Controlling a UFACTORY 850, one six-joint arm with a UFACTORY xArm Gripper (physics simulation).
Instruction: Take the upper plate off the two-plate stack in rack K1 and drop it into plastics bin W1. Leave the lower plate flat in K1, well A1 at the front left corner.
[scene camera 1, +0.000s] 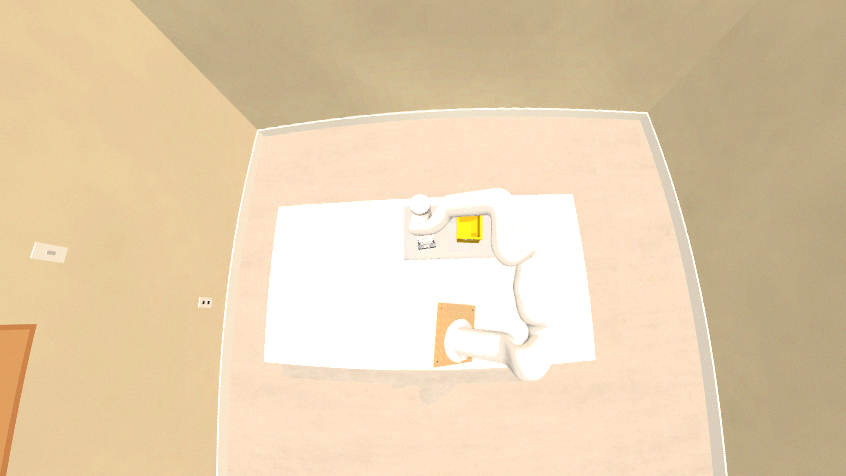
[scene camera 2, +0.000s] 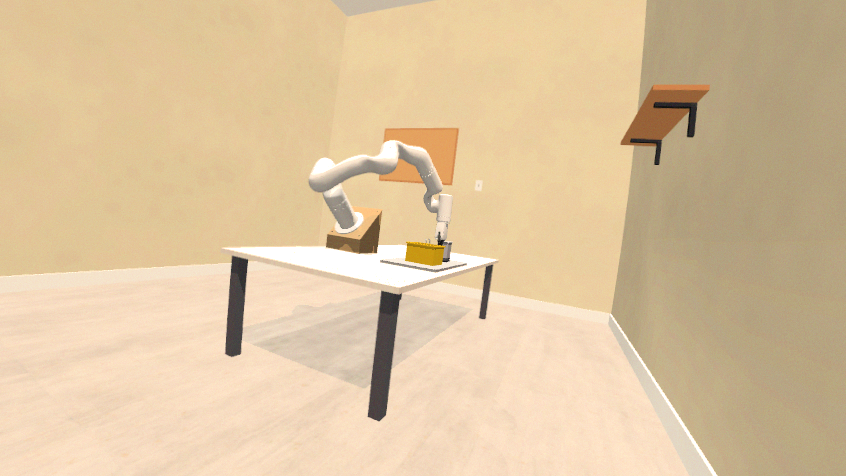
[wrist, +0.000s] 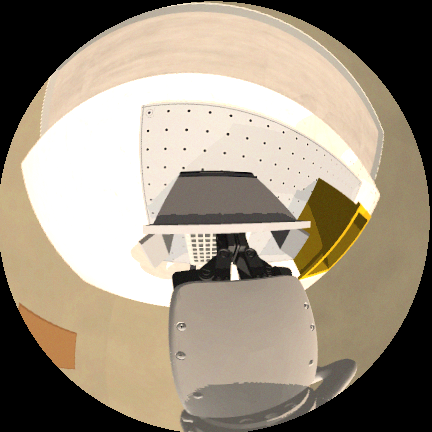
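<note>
Rack K1 stands on the perforated board; its dark grey wall and pale top edge show large in the wrist view. Behind that edge a white plate with square openings shows in part, left of the fingers. I cannot tell whether it is the upper or the lower plate, or how the stack sits. My gripper is shut and empty, its fingers low at the rack, close beside the plate; any contact is hidden. Plastics bin W1 is yellow and stands right of the rack in the wrist view.
The perforated board lies on the white table under rack and bin. The arm arches beside the bin in the overhead view and covers part of the rack. Its base stands on a wooden block.
</note>
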